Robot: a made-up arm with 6 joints.
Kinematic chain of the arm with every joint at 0, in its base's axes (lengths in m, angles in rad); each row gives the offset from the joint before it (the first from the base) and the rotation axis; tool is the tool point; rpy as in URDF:
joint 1: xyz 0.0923 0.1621 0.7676 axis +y
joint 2: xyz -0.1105 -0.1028 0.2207 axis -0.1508 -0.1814 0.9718
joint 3: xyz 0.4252 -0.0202 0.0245 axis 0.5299 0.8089 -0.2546
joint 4: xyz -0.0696 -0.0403 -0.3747 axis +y
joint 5: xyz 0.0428 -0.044 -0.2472 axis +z
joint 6: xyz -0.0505 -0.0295 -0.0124 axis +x
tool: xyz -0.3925 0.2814 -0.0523 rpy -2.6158 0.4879 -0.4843
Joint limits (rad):
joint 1: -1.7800..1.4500
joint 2: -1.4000..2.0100
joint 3: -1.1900..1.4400
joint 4: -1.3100..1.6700
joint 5: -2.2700..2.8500
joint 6: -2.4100..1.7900
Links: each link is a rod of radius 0.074 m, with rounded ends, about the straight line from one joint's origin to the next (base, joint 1, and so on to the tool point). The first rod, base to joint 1, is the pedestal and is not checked.
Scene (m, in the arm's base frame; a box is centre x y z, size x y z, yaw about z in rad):
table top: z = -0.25
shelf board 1: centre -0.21 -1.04 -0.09 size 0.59 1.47 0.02 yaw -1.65
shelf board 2: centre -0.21 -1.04 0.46 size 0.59 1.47 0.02 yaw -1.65
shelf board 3: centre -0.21 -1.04 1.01 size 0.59 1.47 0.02 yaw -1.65
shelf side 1: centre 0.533 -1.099 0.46 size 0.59 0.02 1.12 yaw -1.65
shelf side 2: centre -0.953 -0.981 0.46 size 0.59 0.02 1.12 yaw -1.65
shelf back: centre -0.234 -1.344 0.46 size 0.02 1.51 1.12 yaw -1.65
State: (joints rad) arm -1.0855 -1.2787 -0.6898 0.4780 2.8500 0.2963
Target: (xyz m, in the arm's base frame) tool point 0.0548 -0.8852 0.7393
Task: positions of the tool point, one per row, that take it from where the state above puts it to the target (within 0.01 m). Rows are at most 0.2 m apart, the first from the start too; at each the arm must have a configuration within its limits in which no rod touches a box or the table.
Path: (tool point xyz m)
1: 0.2921 -0.8232 0.2233
2: 0.3063 -0.6586 0.2216
3: 0.2691 -0.4964 0.2341
4: 0.3197 -0.5225 0.3006
5: 0.3362 -0.5474 0.3850
6: 0.3167 -0.5655 0.4785
7: 0.2633 -0.5703 0.5727
8: 0.1825 -0.5562 0.6610
9: 0.0839 -0.5191 0.7393
10: 0.1081 -0.6045 0.7271
11: 0.1126 -0.6975 0.7236
12: 0.0951 -0.7929 0.7279
13: 0.0548 -0.8852 0.7393

